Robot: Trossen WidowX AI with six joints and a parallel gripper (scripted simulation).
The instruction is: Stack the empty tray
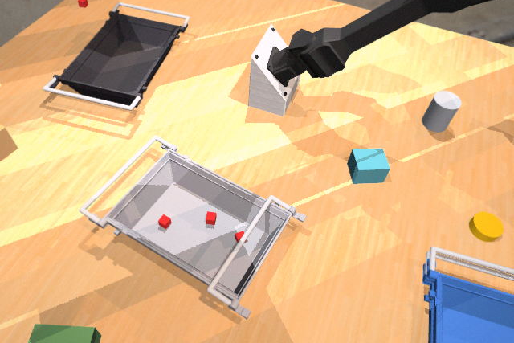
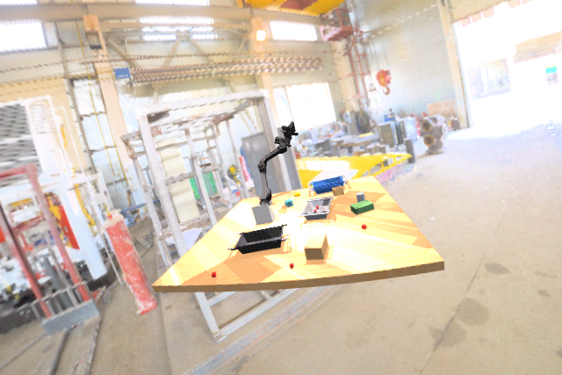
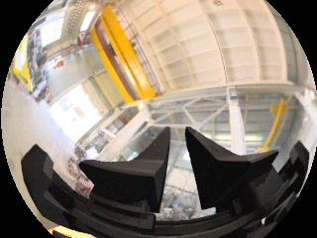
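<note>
The black tray lies 320 mm behind my gripper tip, 810 mm to the right of it and 590 mm below it. Also, from my gripper tip: green block 290 mm ahead, 640 mm to the right, 620 mm below; cyan block 180 mm behind, 260 mm to the right, 610 mm below; yellow disc 110 mm behind, 40 mm to the right, 630 mm below.
</note>
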